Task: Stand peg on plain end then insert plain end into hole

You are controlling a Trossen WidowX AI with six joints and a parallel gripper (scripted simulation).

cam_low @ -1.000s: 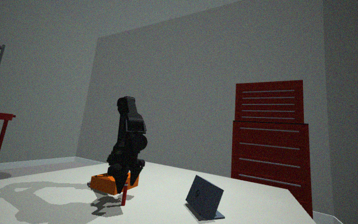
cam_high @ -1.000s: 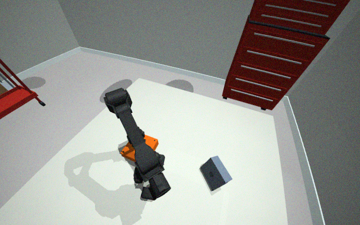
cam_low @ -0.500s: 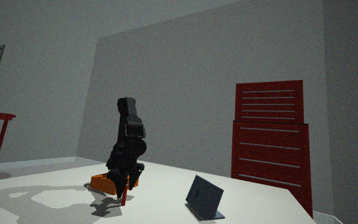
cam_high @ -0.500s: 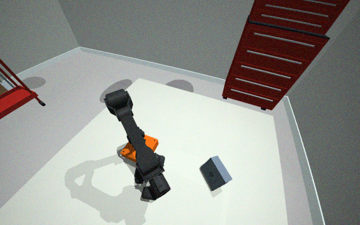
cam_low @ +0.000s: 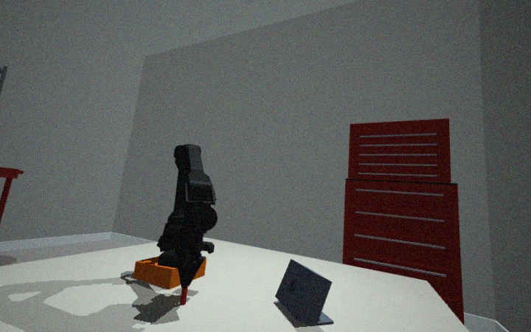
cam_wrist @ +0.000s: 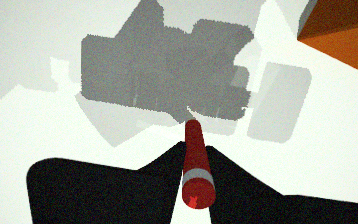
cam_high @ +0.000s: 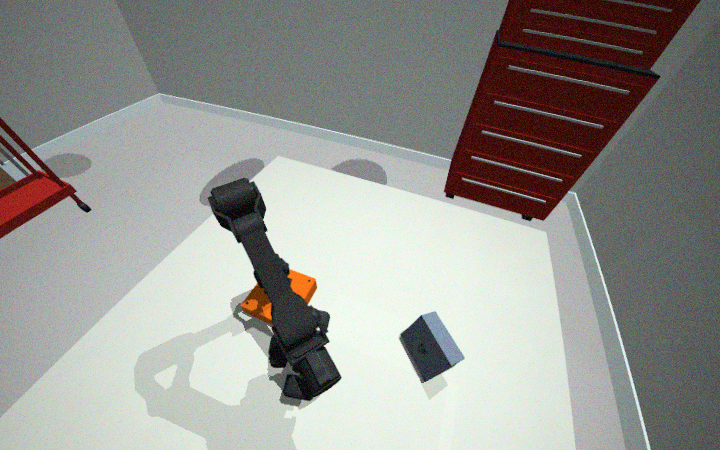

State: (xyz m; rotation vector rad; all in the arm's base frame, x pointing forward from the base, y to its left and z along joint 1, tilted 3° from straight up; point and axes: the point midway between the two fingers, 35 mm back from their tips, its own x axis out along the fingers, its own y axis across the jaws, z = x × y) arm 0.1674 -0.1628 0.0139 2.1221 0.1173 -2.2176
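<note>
Now: gripper tip 29 cm short of the grey sloped panel, 10 cm to the right of it and 2 cm below it. Round my gripper tip: red peg: 2 cm above.
</note>
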